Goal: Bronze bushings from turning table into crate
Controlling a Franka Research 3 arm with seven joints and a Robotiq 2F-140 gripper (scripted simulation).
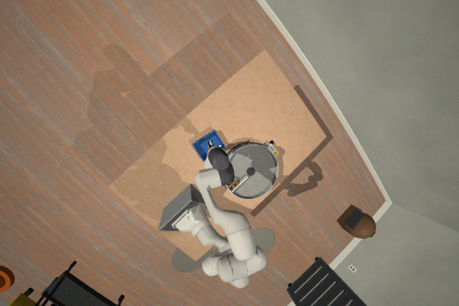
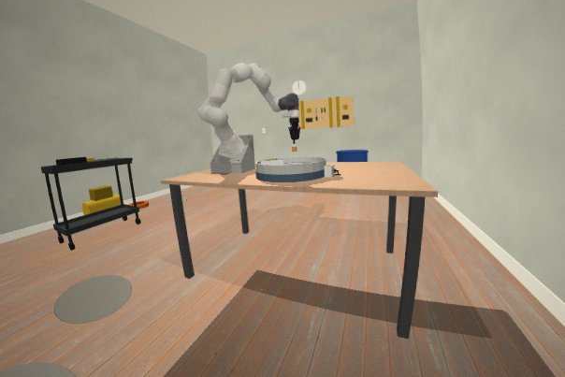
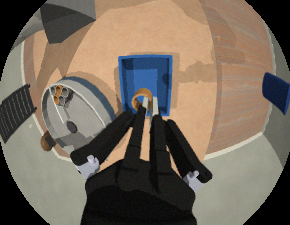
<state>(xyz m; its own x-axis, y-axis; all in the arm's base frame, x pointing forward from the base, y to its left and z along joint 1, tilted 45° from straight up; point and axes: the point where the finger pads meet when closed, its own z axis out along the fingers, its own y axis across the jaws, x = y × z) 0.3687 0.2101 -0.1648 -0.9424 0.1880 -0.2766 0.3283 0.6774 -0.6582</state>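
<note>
Right now my hand is 1 cm past the blue crate, 1 cm to the left of it and 15 cm above it. Round my hand: grey turning table (11 cm ahead, 36 cm to the right, 13 cm below).
</note>
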